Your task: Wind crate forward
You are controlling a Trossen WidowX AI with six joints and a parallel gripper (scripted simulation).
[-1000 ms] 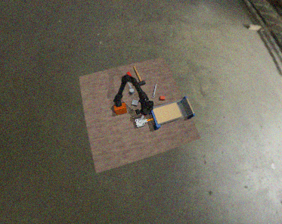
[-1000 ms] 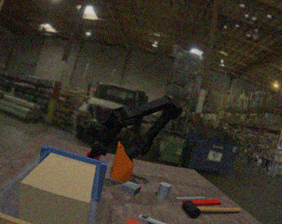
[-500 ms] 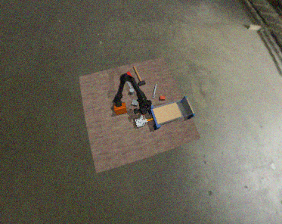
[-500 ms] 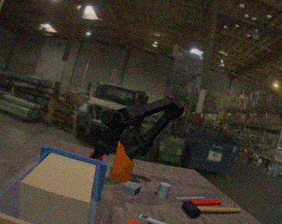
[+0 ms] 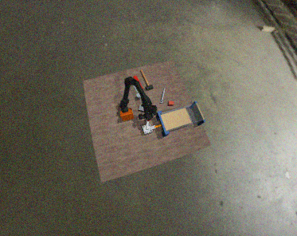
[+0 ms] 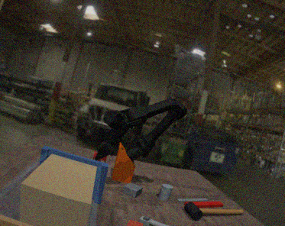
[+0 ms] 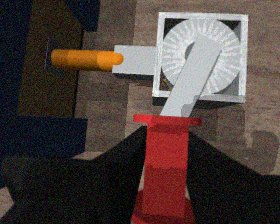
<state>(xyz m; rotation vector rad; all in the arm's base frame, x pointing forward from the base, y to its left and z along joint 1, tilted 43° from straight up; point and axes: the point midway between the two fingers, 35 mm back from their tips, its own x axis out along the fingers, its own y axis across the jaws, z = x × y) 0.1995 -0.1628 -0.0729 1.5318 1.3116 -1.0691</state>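
The winch lies 50 mm behind my gripper tip, 80 mm to the right of it and 100 mm below it. Round my gripper tip: blue steel frame 120 mm ahead, 80 mm to the right, 30 mm below; red knob 20 mm to the left; winch handle 10 mm behind, 20 mm to the right, 30 mm below.
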